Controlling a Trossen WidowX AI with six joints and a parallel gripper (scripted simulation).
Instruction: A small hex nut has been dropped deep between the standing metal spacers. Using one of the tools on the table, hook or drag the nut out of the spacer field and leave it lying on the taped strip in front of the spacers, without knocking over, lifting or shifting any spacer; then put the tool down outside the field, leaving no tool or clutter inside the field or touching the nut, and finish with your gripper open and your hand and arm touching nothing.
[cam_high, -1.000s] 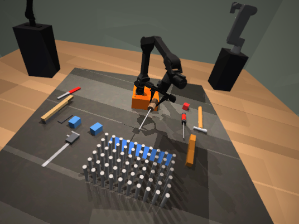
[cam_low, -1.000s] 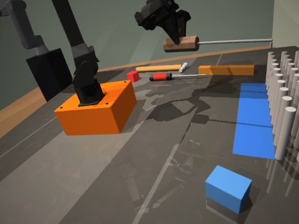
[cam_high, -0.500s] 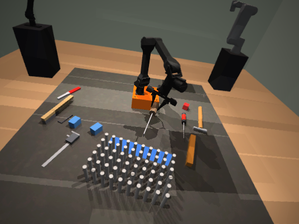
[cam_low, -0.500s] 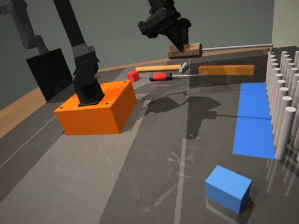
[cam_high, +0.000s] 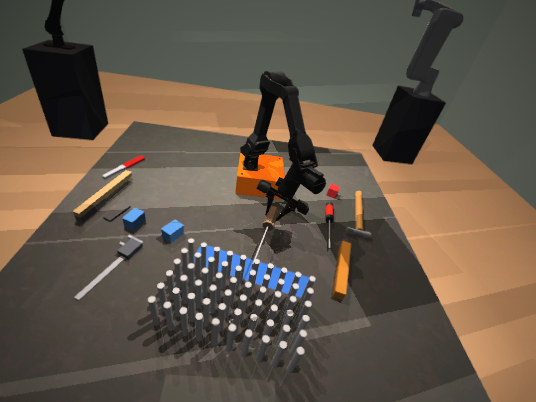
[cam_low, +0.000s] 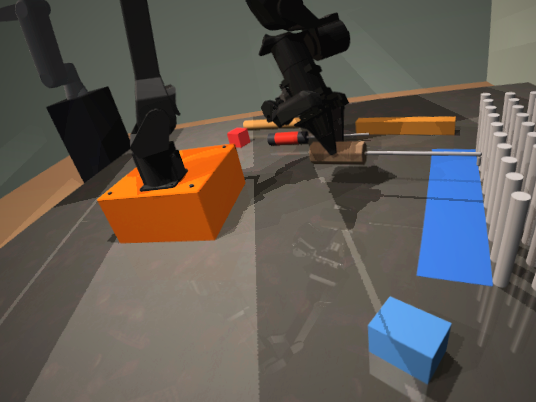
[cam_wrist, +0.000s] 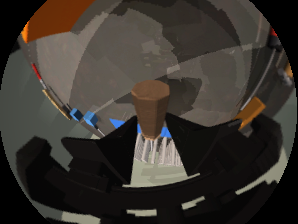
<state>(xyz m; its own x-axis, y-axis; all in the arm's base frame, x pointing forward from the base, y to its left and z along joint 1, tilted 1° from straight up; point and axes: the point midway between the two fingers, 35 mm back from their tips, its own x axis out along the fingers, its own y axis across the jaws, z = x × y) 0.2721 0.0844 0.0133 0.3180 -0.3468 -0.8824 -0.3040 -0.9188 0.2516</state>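
The blue taped strip lies 17 cm ahead of my gripper tip, 6 cm to the right of it and 7 cm below it. The rest, counted from my gripper tip: hook tool: 10 cm ahead, 3 cm to the right, 1 cm below; small hex nut: 34 cm ahead, 12 cm to the right, 7 cm below; orange bar: 16 cm ahead, 24 cm to the left, 5 cm below.
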